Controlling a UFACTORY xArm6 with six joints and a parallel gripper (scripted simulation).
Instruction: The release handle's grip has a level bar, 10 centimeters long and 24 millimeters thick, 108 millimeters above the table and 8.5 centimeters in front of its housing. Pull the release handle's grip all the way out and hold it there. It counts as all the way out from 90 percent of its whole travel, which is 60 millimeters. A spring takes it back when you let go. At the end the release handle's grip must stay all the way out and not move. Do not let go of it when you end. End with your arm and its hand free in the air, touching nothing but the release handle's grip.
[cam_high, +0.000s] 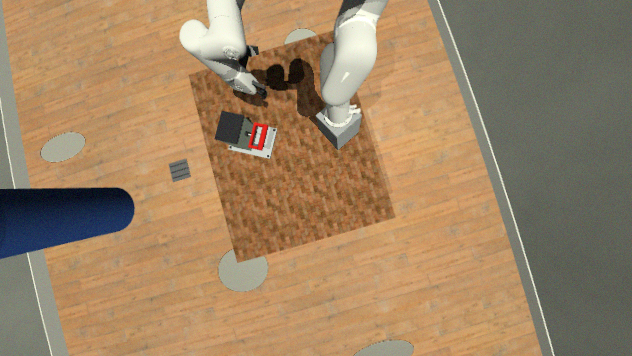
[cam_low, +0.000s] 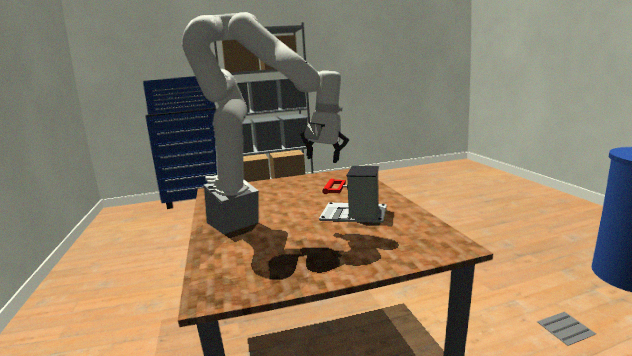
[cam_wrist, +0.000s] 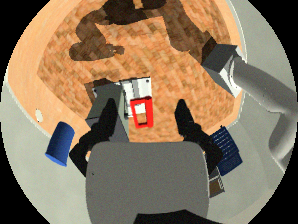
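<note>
The base plate lies 25 cm below my hand, 12 cm ahead of it and 11 cm to the left of it.
</note>
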